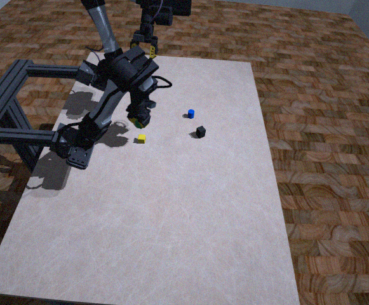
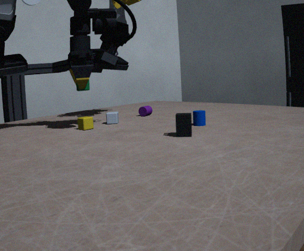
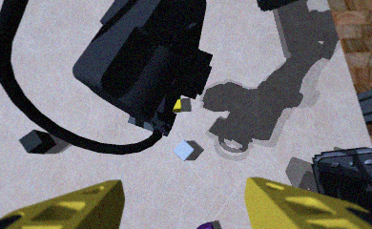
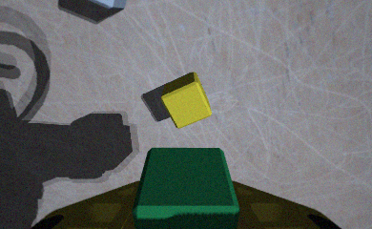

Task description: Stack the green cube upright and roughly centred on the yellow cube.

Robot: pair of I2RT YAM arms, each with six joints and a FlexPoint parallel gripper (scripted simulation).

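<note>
Now: right hand right at the green cube. From my right hand the other things lie so: purple cylinder: 280 mm to the left, 100 mm below, 20 mm behind; then pale cube: 110 mm to the left, 100 mm below; then yellow cube: 100 mm below.
</note>
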